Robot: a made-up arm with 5 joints.
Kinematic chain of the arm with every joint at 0, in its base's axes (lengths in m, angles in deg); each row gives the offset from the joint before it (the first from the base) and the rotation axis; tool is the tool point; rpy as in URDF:
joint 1: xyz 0.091 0 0.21 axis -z
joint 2: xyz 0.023 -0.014 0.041 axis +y
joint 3: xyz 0.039 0 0.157 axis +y
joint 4: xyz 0.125 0 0.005 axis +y
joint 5: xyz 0.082 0.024 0 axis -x
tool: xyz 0 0 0 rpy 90 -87.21 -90
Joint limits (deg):
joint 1: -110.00..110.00
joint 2: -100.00..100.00
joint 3: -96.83..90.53
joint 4: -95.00..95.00
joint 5: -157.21..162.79
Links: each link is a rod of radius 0.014 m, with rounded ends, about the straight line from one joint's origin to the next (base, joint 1, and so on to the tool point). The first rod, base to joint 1, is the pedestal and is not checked.
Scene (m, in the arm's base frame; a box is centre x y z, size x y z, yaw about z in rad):
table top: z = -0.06
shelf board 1: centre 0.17 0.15 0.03 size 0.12 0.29 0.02 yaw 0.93
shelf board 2: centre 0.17 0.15 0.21 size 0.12 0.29 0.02 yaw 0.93
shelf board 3: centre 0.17 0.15 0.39 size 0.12 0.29 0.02 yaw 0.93
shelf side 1: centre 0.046 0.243 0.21 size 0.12 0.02 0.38 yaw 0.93
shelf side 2: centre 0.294 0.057 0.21 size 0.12 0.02 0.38 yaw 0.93
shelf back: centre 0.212 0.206 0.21 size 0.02 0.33 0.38 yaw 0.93
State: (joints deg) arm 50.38 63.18 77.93 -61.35 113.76
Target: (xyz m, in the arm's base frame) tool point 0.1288 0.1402 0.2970
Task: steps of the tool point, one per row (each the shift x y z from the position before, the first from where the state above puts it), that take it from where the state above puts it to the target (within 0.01 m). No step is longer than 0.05 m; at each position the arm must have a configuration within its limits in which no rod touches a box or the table.
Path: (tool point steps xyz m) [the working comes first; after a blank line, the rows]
Joints at the target: -70.96 -3.78 90.53 -94.66 113.76
Straight joint move there: touches shelf board 2, shelf board 3, shelf side 2.

1: 0.0113 0.0343 0.0220
2: -0.0097 0.0341 0.0237
3: -0.0266 0.0215 0.0234
4: -0.0331 0.0013 0.0210
5: 0.0099 0.0227 0.0047
6: -0.0073 0.0233 0.0195
7: -0.0214 0.0075 0.0290
8: -0.0201 -0.0170 0.0297
9: 0.0057 0.0288 0.0135
10: 0.0135 0.0268 0.0030
11: 0.0201 0.0194 -0.0055
12: 0.0233 0.0090 -0.0110

